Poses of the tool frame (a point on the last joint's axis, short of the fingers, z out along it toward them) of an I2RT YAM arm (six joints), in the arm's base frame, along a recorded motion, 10 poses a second.
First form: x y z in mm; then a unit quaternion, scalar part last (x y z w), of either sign.
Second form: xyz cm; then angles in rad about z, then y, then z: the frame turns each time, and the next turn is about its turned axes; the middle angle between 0 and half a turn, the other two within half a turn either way. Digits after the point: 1 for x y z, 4 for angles.
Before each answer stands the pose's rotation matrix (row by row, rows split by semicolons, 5 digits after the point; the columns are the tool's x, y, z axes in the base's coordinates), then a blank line. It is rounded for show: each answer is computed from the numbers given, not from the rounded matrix.
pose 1, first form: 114 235 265 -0.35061 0.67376 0.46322 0.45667
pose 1, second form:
-0.33705 -0.89553 0.29055; -0.04938 0.32500 0.94442; -0.94019 0.30397 -0.15376

11.4 23.5 26.5 1.2723 1.7252 0.3127
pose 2, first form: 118 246 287 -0.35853 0.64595 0.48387 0.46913
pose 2, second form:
-0.30275 -0.91717 0.25910; -0.00919 0.27466 0.96150; -0.95302 0.28871 -0.09158

11.8 24.6 28.7 1.3076 1.6625 0.2942
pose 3, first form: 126 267 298 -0.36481 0.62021 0.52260 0.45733
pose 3, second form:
-0.31553 -0.93051 0.18598; 0.02548 0.18761 0.98191; -0.94857 0.31456 -0.03548

12.6 26.7 29.8 1.3836 1.6063 0.3202
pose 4, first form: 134 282 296 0.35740 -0.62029 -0.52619 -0.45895
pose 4, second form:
-0.32326 -0.92637 0.19324; 0.03961 0.19078 0.98083; -0.94548 0.32472 -0.02498

13.4 28.2 29.6 1.3763 1.5958 0.3308
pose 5, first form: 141 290 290 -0.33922 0.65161 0.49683 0.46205
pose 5, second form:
-0.34288 -0.90120 0.26508; 0.01704 0.27618 0.96096; -0.93923 0.33401 -0.07934

14.1 29.0 29.0 1.3016 1.6502 0.3417
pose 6, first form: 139 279 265 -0.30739 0.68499 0.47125 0.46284
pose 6, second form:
-0.38258 -0.85735 0.34437; 0.01511 0.36687 0.93015; -0.92380 0.36106 -0.12740

13.9 27.9 26.5 1.2162 1.6985 0.3726
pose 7, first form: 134 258 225 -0.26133 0.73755 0.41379 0.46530
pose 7, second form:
-0.43040 -0.77056 0.47009; -0.00041 0.52097 0.85358; -0.90264 0.36719 -0.22455

13.4 25.8 22.5 1.0674 1.7973 0.3864
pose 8, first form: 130 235 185 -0.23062 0.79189 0.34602 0.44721
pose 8, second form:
-0.49364 -0.67474 0.54868; -0.05576 0.65417 0.75429; -0.86788 0.34175 -0.36055

13.0 23.5 18.5 0.9419 1.9397 0.3751
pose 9, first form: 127 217 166 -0.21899 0.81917 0.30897 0.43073
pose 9, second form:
-0.53302 -0.62495 0.57037; -0.09262 0.71316 0.69486; -0.84102 0.31755 -0.43801

12.7 21.7 16.6 0.8835 2.0242 0.3610
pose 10, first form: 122 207 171 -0.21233 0.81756 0.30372 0.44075
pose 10, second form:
-0.52131 -0.61492 0.59170; -0.07946 0.72534 0.68379; -0.84966 0.30945 -0.42698

12.2 20.7 17.1 0.8575 2.0120 0.3493
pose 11, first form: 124 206 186 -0.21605 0.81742 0.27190 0.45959
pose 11, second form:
-0.48420 -0.60313 0.63386; -0.10328 0.75879 0.64310; -0.86884 0.24592 -0.42970

12.4 20.6 18.6 0.7926 2.0150 0.2758
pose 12, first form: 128 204 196 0.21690 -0.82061 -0.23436 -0.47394
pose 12, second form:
-0.45667 -0.57813 0.67618; -0.13384 0.79606 0.59024; -0.87951 0.17904 -0.44091

12.8 20.4 19.6 0.7176 2.0274 0.2008
